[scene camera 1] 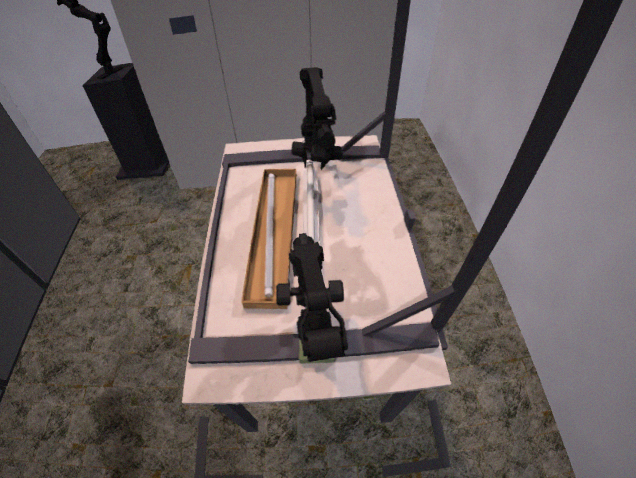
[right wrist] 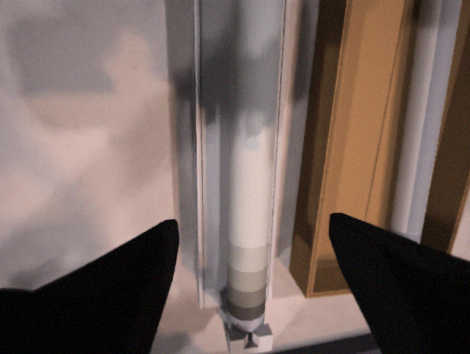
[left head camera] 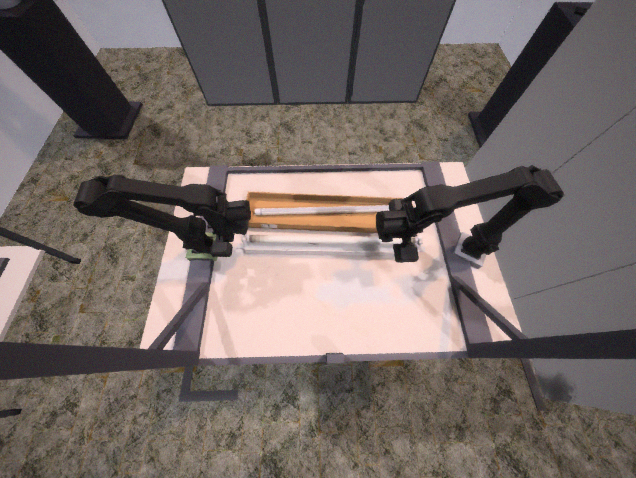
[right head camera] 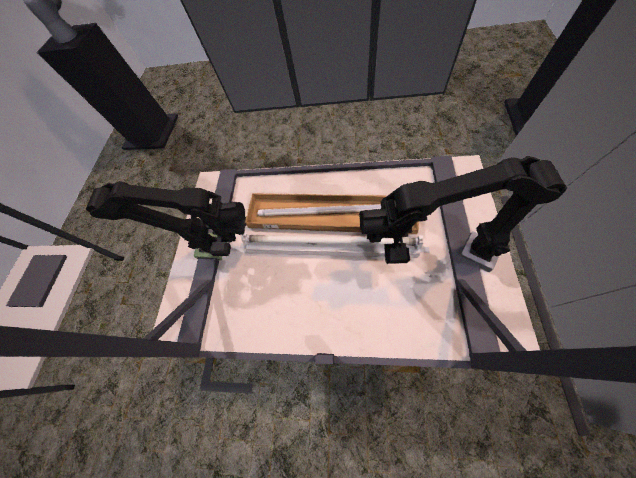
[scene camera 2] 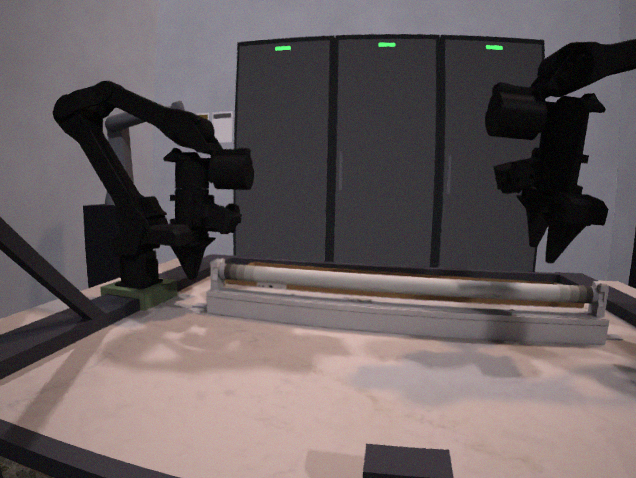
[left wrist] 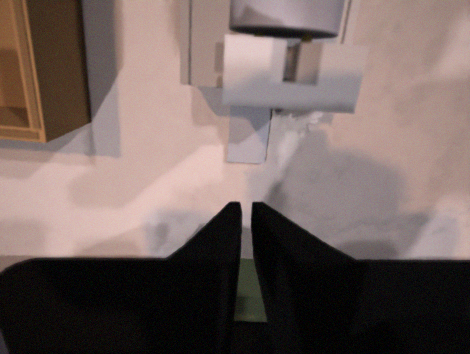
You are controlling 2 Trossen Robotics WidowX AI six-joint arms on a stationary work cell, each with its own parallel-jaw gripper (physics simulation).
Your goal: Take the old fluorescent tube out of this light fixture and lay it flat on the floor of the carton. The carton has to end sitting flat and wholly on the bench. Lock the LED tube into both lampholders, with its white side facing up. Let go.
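The old fluorescent tube (scene camera 2: 359, 281) (right wrist: 250, 200), with darkened ends, lies along the white light fixture (scene camera 2: 359, 319) between its lampholders (scene camera 2: 218, 276) (scene camera 2: 600, 300); whether its pins are locked I cannot tell. The LED tube (left head camera: 318, 210) (scene camera 1: 269, 231) (right wrist: 415, 150) lies in the open carton (right head camera: 308, 226) (scene camera 1: 280, 231) (right wrist: 367, 125), behind the fixture in scene camera 2. My left gripper (scene camera 2: 192, 276) (left wrist: 245, 212) is shut and empty, just beyond the fixture's left end. My right gripper (scene camera 2: 542, 252) (right wrist: 253, 227) is open and empty, above the old tube near its right end, with its fingertips to either side in the right wrist view.
The carton rests on the bench (left head camera: 329, 328) and partly shows in the left wrist view (left wrist: 60, 60). A dark frame with diagonal braces (left head camera: 179, 316) (scene camera 1: 408, 310) borders the bench. The left arm stands on a green base (scene camera 2: 141, 293). Dark cabinets (scene camera 2: 385, 154) stand behind the bench.
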